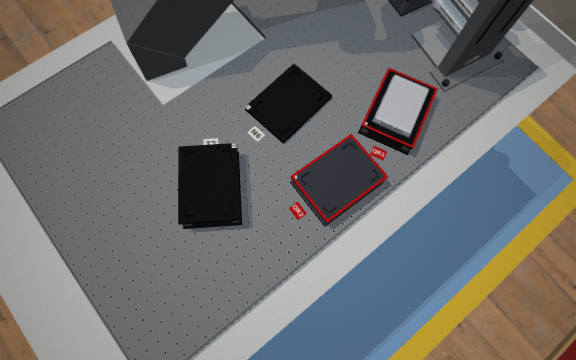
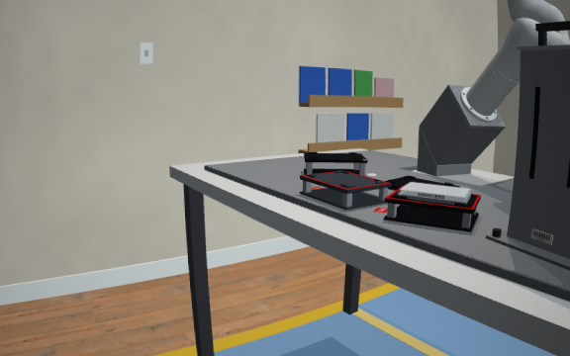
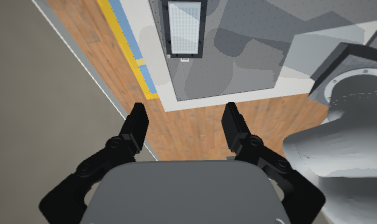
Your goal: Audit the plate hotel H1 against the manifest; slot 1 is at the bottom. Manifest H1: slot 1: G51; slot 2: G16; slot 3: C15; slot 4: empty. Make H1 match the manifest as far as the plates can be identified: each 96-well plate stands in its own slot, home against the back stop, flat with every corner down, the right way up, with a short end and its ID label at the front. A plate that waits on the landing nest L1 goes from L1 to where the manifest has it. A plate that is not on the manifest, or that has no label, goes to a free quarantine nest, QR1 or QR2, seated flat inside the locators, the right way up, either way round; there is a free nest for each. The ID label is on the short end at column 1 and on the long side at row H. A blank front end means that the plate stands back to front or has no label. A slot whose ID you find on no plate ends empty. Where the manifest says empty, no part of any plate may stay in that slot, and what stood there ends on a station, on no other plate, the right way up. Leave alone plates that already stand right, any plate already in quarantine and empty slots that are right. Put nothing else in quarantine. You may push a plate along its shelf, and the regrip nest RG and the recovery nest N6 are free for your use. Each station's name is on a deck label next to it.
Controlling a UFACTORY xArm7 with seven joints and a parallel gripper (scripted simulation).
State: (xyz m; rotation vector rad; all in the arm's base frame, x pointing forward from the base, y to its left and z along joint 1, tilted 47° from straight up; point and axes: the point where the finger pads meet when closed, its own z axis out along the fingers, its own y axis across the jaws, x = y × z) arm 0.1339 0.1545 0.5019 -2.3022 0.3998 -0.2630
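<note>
Right now the regrip nest RG is 35 cm below my hand and 1 cm ahead of it. Round my hand: handle (27 cm ahead, 6 cm to the right, 6 cm below); then RG deck label (41 cm below, 9 cm behind, 2 cm to the left); then plate hotel H1 (27 cm ahead, 25 cm below, 6 cm to the right).
</note>
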